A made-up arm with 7 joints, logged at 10 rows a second.
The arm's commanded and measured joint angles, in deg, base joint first. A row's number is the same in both.
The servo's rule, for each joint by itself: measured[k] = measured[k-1] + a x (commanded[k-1-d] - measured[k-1]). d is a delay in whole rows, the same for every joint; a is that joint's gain. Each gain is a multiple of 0.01, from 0.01 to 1. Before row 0 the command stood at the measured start. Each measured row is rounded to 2 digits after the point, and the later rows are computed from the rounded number. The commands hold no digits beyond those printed.
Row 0, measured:
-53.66 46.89 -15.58 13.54 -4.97 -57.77 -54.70
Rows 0 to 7, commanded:
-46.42 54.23 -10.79 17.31 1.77 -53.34 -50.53
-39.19 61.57 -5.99 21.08 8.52 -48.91 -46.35
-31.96 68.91 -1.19 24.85 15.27 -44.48 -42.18
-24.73 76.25 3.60 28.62 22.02 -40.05 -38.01
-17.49 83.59 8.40 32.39 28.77 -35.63 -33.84
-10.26 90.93 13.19 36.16 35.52 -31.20 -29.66
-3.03 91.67 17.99 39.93 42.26 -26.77 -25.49
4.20 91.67 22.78 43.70 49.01 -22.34 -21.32
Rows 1 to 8, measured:
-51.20 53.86 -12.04 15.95 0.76 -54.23 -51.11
-47.12 61.18 -7.56 19.23 7.36 -49.97 -47.02
-41.97 68.52 -2.85 22.83 14.08 -45.58 -42.86
-36.11 75.86 1.92 26.54 20.83 -41.16 -38.69
-29.78 83.20 6.72 30.28 27.58 -36.74 -34.52
-23.14 90.54 11.51 34.04 34.33 -32.31 -30.34
-16.30 91.61 16.31 37.81 41.07 -27.88 -26.17
-9.33 91.67 21.10 41.58 47.82 -23.45 -22.00
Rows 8 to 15, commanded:
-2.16 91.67 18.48 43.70 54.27 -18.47 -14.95
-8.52 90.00 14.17 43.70 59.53 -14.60 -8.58
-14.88 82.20 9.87 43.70 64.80 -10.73 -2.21
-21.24 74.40 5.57 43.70 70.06 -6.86 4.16
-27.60 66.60 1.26 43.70 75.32 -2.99 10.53
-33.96 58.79 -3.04 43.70 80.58 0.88 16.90
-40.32 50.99 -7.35 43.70 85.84 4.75 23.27
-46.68 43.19 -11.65 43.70 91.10 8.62 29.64
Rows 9 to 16, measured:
-6.89 91.67 19.16 42.94 53.30 -19.47 -15.94
-7.44 90.08 15.47 43.43 58.60 -15.57 -9.61
-9.97 82.59 11.33 43.60 63.87 -11.70 -3.25
-13.80 74.81 7.07 43.66 69.13 -7.83 3.12
-18.49 67.01 2.77 43.69 74.39 -3.96 9.49
-23.75 59.20 -1.53 43.70 79.65 -0.09 15.86
-29.38 51.40 -5.84 43.70 84.91 3.78 22.23
-35.26 43.60 -10.14 43.70 90.17 7.65 28.60

